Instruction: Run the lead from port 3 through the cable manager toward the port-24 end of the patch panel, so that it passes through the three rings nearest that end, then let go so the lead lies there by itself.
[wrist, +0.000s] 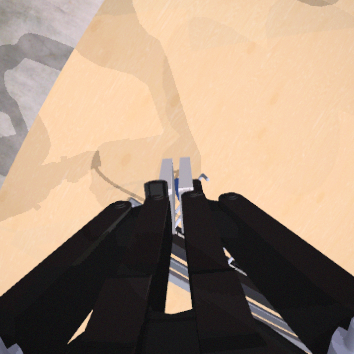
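Observation:
My gripper (176, 174) is shut, with the blue lead (177, 187) pinched between its narrow fingertips. A short stretch of the lead shows in the gap; the rest is hidden behind the fingers. Grey rails (272, 316) of the panel and cable manager run diagonally below and behind the gripper, towards the lower right. A pale wire piece (231, 261), perhaps part of a ring, shows right of the fingers. Another small curved piece (204, 177) shows just right of the fingertips. Most of the rings and the ports are hidden, so I cannot tell which rings the lead passes through.
The light wooden table top (280, 115) lies beneath, with its edge slanting along the upper left. Grey floor (30, 85) shows beyond that edge. Shadows of the arm and a thin curved shadow fall on the table left of the fingers.

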